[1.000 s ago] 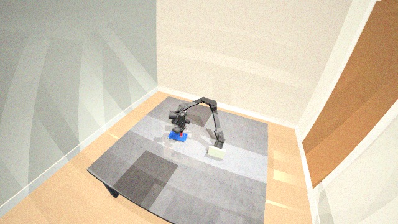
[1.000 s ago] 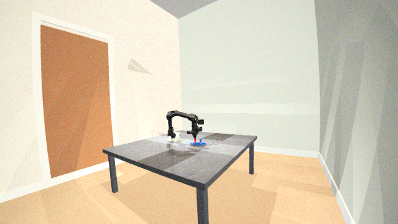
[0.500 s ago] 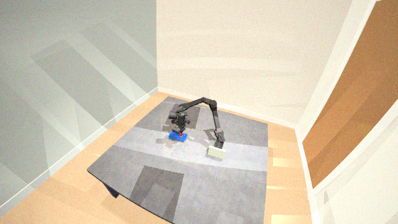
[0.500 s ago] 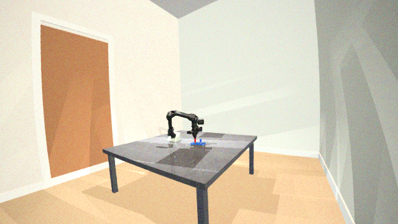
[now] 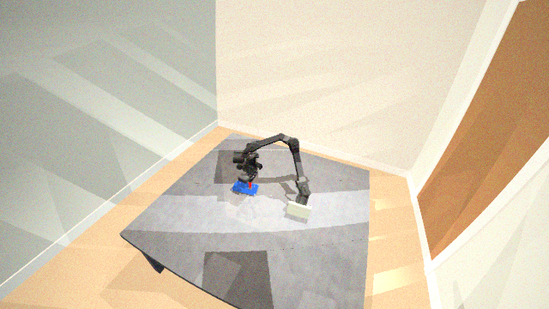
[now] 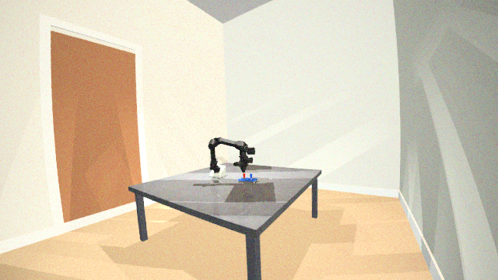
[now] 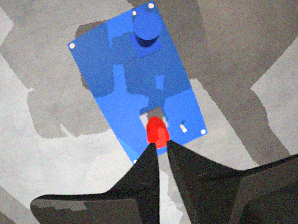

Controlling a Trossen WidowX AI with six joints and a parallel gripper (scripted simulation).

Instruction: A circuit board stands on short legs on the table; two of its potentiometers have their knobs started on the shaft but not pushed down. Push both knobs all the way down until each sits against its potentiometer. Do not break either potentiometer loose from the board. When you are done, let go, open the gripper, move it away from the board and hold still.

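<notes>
Right now the red knob is 2 cm below my gripper tip. Also, from my gripper tip: blue knob (8 cm ahead, 2 cm to the right, 2 cm below).
</notes>
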